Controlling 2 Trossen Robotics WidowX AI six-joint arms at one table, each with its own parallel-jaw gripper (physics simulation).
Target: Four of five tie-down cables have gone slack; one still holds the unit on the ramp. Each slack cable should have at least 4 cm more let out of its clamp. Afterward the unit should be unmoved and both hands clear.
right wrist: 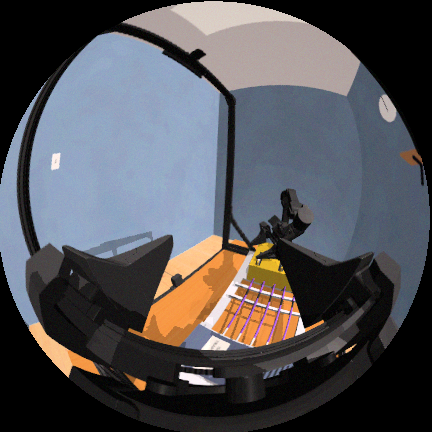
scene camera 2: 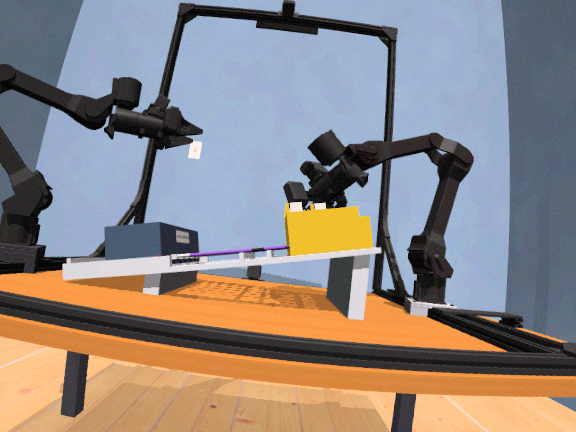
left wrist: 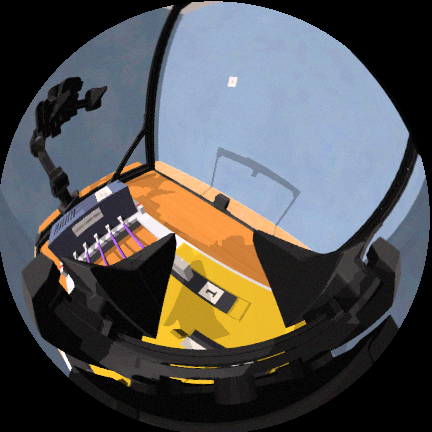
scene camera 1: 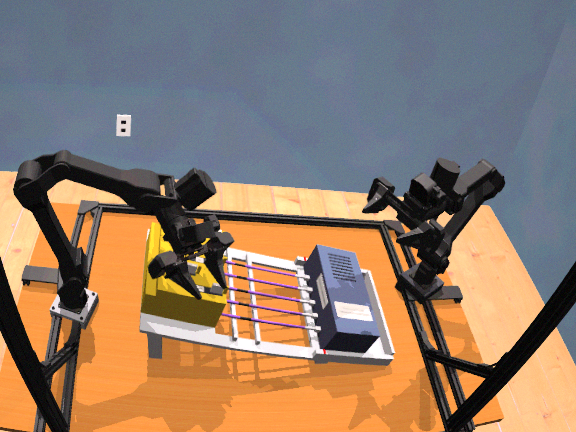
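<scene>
The dark blue unit (scene camera 1: 345, 300) (scene camera 2: 135, 241) (left wrist: 102, 212) sits at the low end of the white ramp (scene camera 1: 270, 351) (scene camera 2: 120, 268). Several purple cables (scene camera 1: 270, 296) (scene camera 2: 225, 251) (left wrist: 132, 235) run side by side from the unit to the yellow clamp block (scene camera 1: 185, 310) (scene camera 2: 327, 232) (right wrist: 267, 274) at the high end; which are slack I cannot tell. My left gripper (scene camera 1: 212, 294) (left wrist: 214, 236) is open and empty, low over the block's top; scene camera 2 hides its fingertips. The label numbered 1 (left wrist: 211, 292) shows beyond its fingers. My right gripper (scene camera 1: 382, 225) (scene camera 2: 198, 136) (right wrist: 226, 242) is open and empty, high beyond the unit.
The ramp stands on an orange table (scene camera 1: 280, 400) (scene camera 2: 240, 312). A black frame (scene camera 1: 250, 218) (scene camera 2: 391, 100) runs along the table's edges and rises above it. Crossbars (scene camera 1: 253, 300) lie under the cables between block and unit.
</scene>
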